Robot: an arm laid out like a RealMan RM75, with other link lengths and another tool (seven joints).
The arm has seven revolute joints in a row. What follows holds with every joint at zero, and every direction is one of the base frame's. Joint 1 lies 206.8 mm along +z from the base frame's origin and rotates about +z. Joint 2 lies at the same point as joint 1 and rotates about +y. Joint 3 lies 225.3 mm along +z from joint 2 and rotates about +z. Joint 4 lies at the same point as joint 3 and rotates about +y. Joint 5 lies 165.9 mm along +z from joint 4 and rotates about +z. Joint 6 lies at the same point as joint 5 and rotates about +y. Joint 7 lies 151.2 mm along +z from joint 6 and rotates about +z. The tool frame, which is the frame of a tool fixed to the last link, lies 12.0 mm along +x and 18.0 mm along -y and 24.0 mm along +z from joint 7; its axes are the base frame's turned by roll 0.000, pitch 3.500 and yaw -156.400 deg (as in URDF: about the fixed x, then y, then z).
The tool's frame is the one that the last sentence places.
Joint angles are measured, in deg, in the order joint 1, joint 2, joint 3, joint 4, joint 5, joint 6, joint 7. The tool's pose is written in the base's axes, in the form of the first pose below.
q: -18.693, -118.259, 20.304, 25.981, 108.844, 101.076, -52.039
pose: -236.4 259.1 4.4 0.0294 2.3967 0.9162
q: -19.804, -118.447, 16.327, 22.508, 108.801, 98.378, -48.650
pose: -239.4 267.9 5.0 0.0072 2.3593 1.0161
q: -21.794, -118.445, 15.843, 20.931, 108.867, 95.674, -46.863
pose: -236.0 278.9 1.1 0.0255 2.3685 1.0404
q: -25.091, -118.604, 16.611, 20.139, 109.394, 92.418, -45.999
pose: -226.0 294.5 -6.9 0.0684 2.3997 1.0256
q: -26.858, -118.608, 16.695, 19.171, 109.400, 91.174, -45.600
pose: -219.2 302.0 -10.3 0.0852 2.4005 1.0167
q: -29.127, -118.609, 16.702, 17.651, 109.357, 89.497, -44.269
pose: -209.9 311.1 -15.0 0.1177 2.4016 1.0125
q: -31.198, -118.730, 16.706, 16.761, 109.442, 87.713, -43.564
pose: -201.9 319.8 -19.3 0.1416 2.4081 1.0092
